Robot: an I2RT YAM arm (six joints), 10 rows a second.
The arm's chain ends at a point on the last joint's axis. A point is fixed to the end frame.
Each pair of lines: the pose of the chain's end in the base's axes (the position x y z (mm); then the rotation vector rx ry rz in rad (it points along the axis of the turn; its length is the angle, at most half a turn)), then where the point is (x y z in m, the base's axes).
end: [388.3 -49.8 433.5 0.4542 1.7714 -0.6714]
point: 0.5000 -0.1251 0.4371
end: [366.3 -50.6 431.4 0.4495 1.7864 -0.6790]
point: 0.4780 -0.1260 0.4333
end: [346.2 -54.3 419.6 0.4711 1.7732 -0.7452]
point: 0.4540 -0.1351 0.4232
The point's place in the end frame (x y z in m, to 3 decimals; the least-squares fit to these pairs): -0.034 0.010 0.130
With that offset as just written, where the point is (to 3 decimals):
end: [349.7 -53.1 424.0 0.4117 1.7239 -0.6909]
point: 0.463 -0.126 0.435
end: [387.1 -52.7 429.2 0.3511 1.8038 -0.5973]
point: 0.506 -0.115 0.430
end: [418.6 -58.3 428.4 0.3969 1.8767 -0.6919]
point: 0.532 -0.131 0.420
